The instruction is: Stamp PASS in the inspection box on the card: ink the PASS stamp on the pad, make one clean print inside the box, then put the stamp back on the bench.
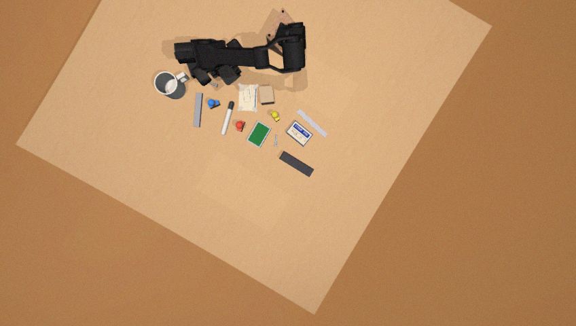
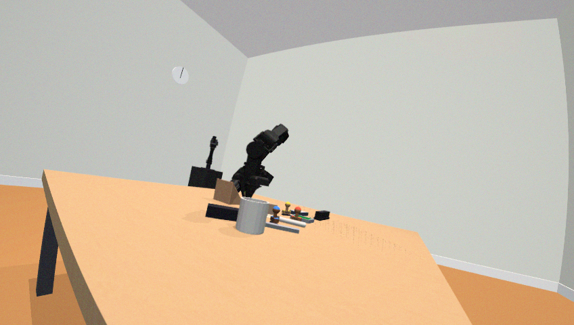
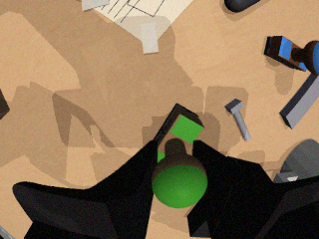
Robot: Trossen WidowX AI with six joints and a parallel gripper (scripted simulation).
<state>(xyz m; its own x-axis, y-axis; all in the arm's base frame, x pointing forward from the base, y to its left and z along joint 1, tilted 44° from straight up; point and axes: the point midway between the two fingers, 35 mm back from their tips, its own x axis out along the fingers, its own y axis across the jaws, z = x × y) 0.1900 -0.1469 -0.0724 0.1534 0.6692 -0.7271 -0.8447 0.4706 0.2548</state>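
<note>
My gripper tip is now right at the green-knobbed stamp. From my gripper tip the other things lie so: blue stamp: 13 cm ahead, 3 cm below; then white card: 5 cm ahead, 11 cm to the left, 5 cm below; then white marker: 14 cm ahead, 6 cm to the left, 4 cm below.
</note>
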